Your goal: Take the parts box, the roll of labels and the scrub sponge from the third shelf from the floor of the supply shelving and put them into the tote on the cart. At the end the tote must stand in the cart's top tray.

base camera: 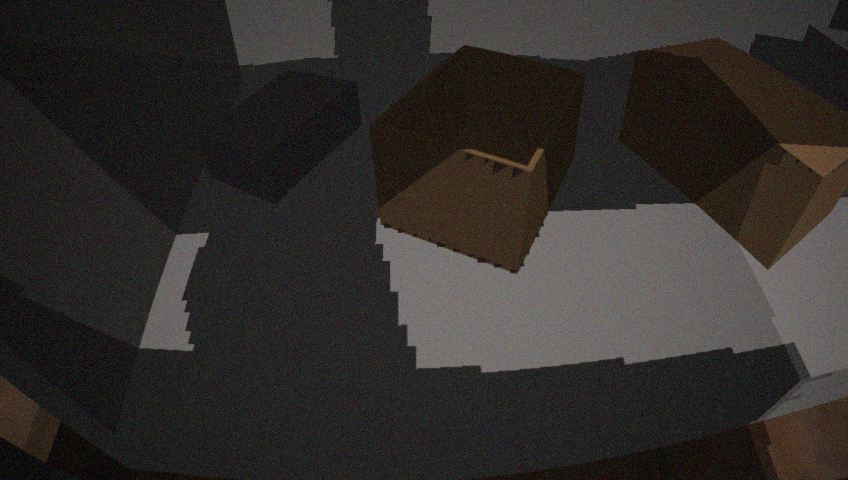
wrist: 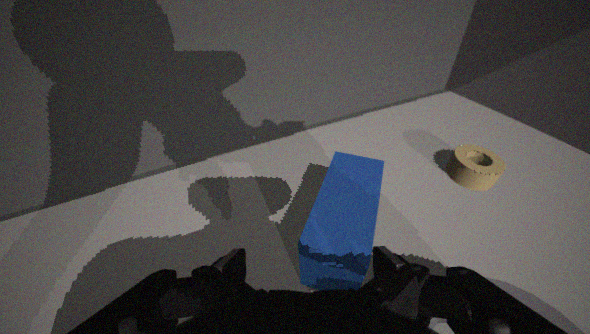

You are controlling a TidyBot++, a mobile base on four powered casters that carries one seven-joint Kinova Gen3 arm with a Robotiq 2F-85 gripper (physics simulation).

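In the wrist view a long blue box (wrist: pixel 345 200), which looks like the parts box, lies on a pale shelf surface (wrist: pixel 540 200), its near end toward me. My gripper (wrist: pixel 308 262) is open and empty. The box's near end shows between the two fingertips, closer to the right one; whether it is lower than the tips I cannot tell. A tan ring-shaped roll (wrist: pixel 475 177) lies farther back on the right, apart from the box; I cannot tell if it is the roll of labels. The scrub sponge, the tote and the cart cannot be made out in either view.
A grey back wall (wrist: pixel 325 55) with the arm's shadow and a dark side wall (wrist: pixel 530 85) meet behind the roll. In the dim base camera view two brown box-like shapes (base camera: pixel 470 196) (base camera: pixel 749 101) and a dark block (base camera: pixel 282 136) show; their places are unclear.
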